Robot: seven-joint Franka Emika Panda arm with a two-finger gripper.
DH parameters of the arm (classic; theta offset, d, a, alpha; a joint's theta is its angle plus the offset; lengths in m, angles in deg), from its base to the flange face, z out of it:
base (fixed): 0 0 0 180
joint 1: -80.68 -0.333 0 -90
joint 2: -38.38 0 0 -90
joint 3: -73.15 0.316 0.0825 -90
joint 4: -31.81 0 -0.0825 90
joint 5: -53.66 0.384 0 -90
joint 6: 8.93 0 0.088 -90
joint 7: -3.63 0.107 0 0
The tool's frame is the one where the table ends.
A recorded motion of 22 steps. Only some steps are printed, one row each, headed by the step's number.
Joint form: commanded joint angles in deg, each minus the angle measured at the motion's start. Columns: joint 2, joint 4, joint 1, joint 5, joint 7, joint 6, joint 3.
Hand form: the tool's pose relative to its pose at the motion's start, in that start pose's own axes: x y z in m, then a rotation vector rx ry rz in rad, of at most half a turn. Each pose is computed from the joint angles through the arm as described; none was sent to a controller.
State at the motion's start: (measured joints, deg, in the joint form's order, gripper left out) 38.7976 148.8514 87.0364 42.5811 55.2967 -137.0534 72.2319
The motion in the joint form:
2: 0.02 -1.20 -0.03 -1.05 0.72 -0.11 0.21
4: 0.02 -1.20 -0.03 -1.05 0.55 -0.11 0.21
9: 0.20 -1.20 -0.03 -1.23 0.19 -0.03 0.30
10: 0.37 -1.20 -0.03 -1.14 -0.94 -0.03 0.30
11: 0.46 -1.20 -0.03 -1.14 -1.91 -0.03 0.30
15: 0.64 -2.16 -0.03 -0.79 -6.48 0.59 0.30
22: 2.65 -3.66 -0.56 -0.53 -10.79 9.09 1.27
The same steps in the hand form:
2: 0.0040 -0.0046 -0.0099 0.0086 0.0273 0.0006
4: 0.0040 -0.0046 -0.0099 0.0085 0.0273 -0.0024
9: 0.0036 -0.0048 -0.0117 0.0084 0.0305 -0.0116
10: 0.0037 -0.0046 -0.0134 0.0109 0.0317 -0.0299
11: 0.0037 -0.0045 -0.0144 0.0118 0.0329 -0.0466
15: 0.0070 -0.0058 -0.0226 0.0186 0.0373 -0.1194
22: -0.0060 -0.0037 -0.0439 -0.0428 -0.0204 -0.2064

